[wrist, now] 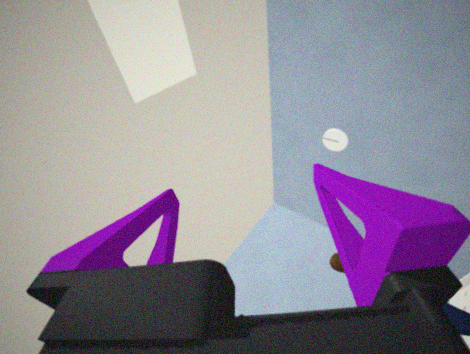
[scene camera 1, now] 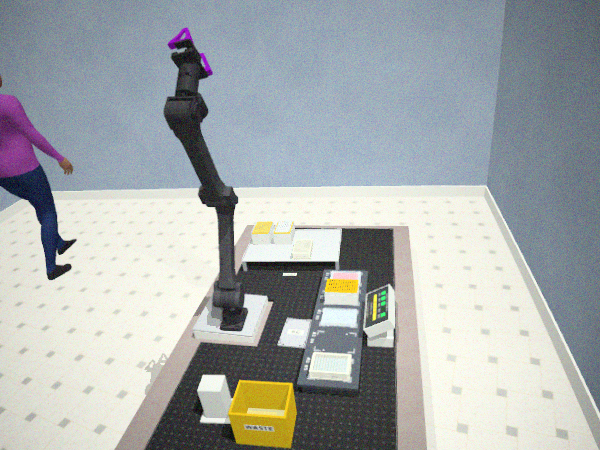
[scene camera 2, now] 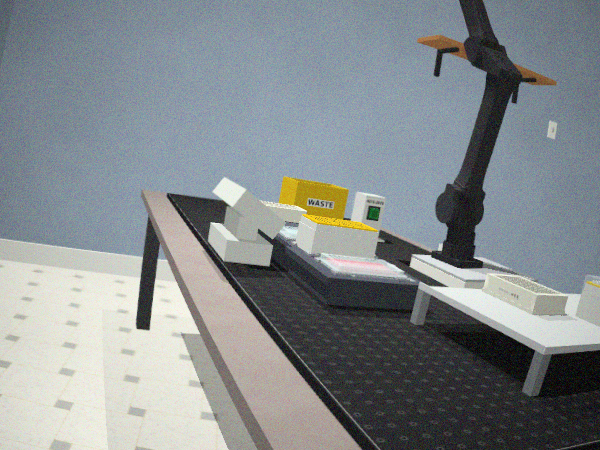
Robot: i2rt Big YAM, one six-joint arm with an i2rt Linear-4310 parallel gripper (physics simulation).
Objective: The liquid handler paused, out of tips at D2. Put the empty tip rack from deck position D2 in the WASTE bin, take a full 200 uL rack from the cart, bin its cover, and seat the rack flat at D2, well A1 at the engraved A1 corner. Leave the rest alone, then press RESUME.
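Places are measured from the arm's base along level axes (x ahead, y left, z up), in metres.
Pixels of known places: gripper, fingertip midpoint: [wrist: 241, 184] [scene camera 1: 193, 41]; arm's base, origin of the base link: [scene camera 1: 234, 320] [scene camera 2: 456, 262].
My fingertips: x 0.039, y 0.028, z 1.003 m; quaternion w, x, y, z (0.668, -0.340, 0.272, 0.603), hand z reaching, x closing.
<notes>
Ahead of a thing's pixels: the offset from my fingertips to its top centre. "pt": to the spot under its first point.
My gripper [scene camera 1: 195, 44] [wrist: 241, 184] is open and empty, raised high above the table and pointing up. The dark deck [scene camera 1: 330, 386] [scene camera 2: 370, 296] carries a pink plate {dz -0.971, dx +0.386, dy +0.212 m} [scene camera 1: 346, 275] [scene camera 2: 362, 265], an orange-topped tip rack {dz -0.925, dx +0.377, dy +0.088 m} [scene camera 1: 342, 292] [scene camera 2: 336, 237], a pale plate {dz -0.971, dx +0.368, dy -0.035 m} [scene camera 1: 339, 317] and a cream rack {dz -0.954, dx +0.349, dy -0.283 m} [scene camera 1: 330, 366] [scene camera 2: 285, 211]. A bare position lies between the last two; D2's label is unreadable. The WASTE bin {dz -0.898, dx +0.167, dy -0.473 m} [scene camera 1: 261, 429] [scene camera 2: 314, 196] has something cream inside. The cart {dz -0.967, dx +0.134, dy +0.485 m} [scene camera 1: 320, 240] [scene camera 2: 542, 340] holds two boxes, one orange-topped {dz -0.912, dx -0.026, dy +0.556 m} [scene camera 1: 262, 232], one white-topped {dz -0.908, dx +0.082, dy +0.554 m} [scene camera 1: 283, 232], and a cream rack {dz -0.941, dx +0.187, dy +0.416 m} [scene camera 1: 302, 248] [scene camera 2: 525, 294]. A green button {pt dz -0.952, dx +0.008, dy -0.383 m} [scene camera 2: 373, 213] shows on its white housing {pt dz -0.931, dx +0.017, dy -0.451 m} [scene camera 1: 214, 397].
A tilted screen [scene camera 1: 378, 310] [scene camera 2: 250, 212] stands beside the deck. A pale card {dz -1.019, dx +0.205, dy -0.067 m} [scene camera 1: 295, 332] lies between the arm base [scene camera 1: 207, 327] and the deck. A person [scene camera 1: 20, 135] is left of the table. An orange shelf [scene camera 2: 440, 42] is on the wall behind the arm.
</notes>
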